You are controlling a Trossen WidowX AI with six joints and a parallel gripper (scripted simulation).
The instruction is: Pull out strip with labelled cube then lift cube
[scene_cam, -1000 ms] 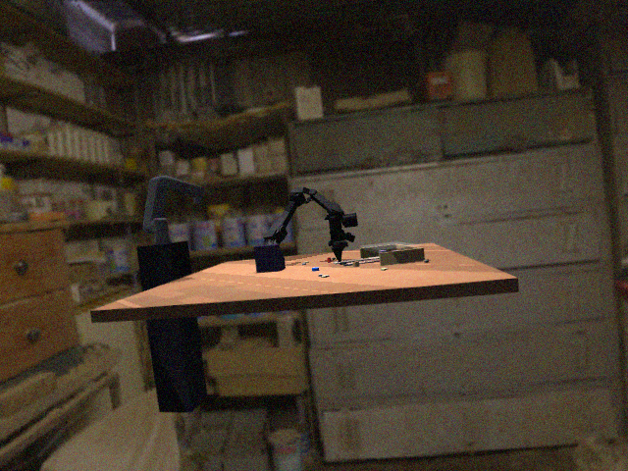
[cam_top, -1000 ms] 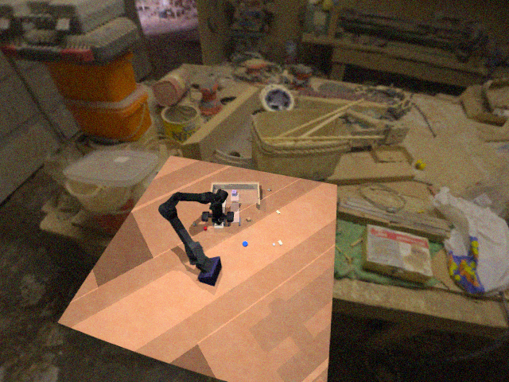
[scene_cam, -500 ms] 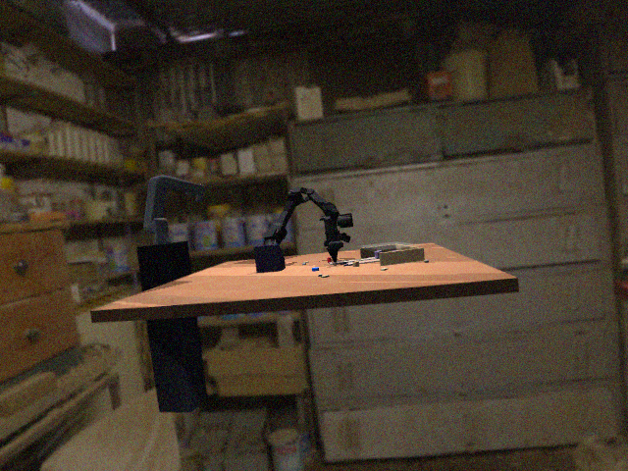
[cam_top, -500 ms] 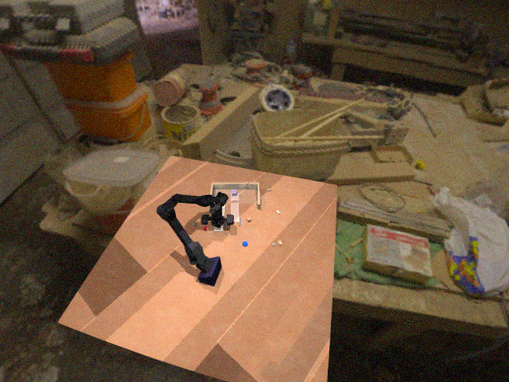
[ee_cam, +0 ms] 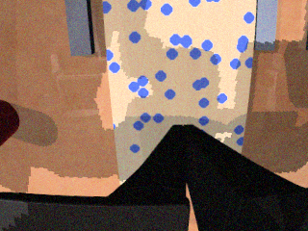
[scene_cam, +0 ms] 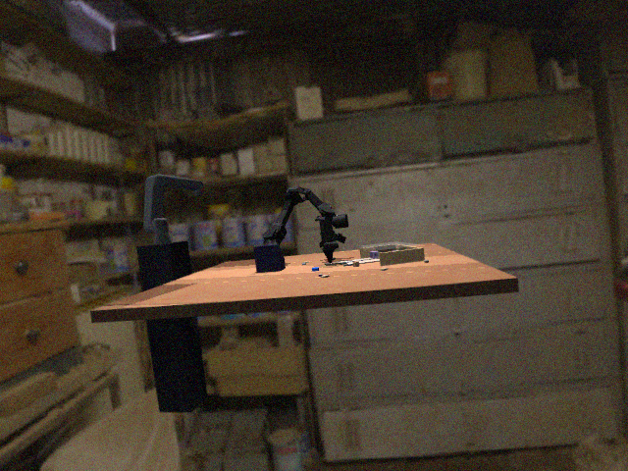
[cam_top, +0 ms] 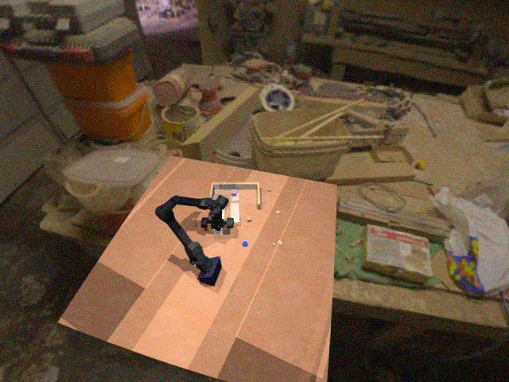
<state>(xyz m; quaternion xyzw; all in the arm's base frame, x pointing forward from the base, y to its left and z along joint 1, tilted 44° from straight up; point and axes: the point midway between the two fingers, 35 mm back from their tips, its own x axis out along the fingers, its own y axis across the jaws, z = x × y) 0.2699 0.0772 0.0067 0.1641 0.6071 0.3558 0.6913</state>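
Right now my gripper tip is 8 cm to the right of the red ball, 2 cm past it and 1 cm below it. From my gripper tip the other things lie so: blue ball: 18 cm to the right, 4 cm behind.
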